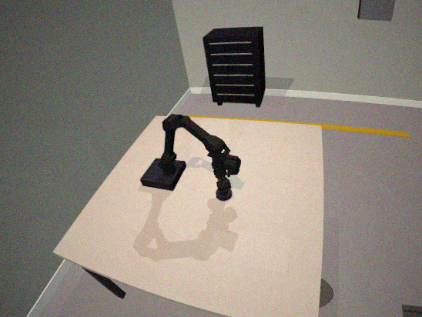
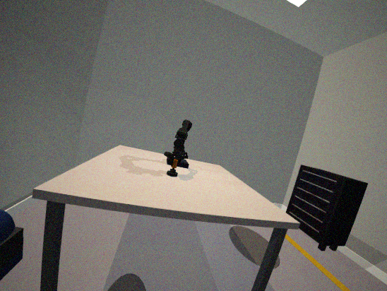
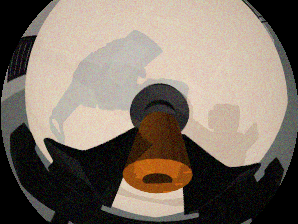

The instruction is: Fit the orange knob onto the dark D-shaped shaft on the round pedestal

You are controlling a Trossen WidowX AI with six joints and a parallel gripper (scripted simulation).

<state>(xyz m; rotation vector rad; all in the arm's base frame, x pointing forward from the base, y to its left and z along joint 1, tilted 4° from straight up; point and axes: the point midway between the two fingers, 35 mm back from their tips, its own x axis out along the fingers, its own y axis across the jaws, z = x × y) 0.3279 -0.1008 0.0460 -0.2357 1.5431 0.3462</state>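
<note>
Now: gripper tip 2 cm below the orange knob. Round my gripper tip: round pedestal (4 cm below).
</note>
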